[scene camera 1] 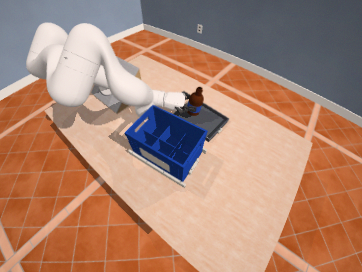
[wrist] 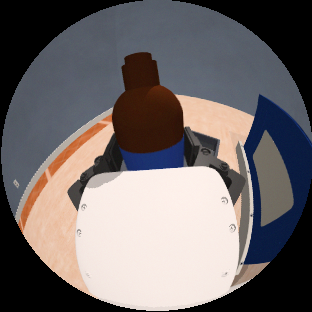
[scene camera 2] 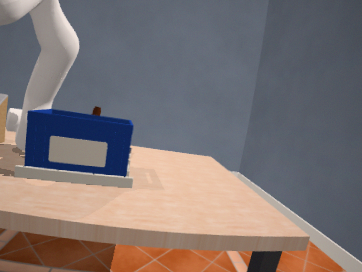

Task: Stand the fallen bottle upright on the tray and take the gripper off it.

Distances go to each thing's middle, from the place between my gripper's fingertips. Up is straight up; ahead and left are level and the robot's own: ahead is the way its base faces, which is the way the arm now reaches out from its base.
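Scene:
Brown bottle (wrist: 147, 118): 1 cm behind my hand, 2 cm above it.

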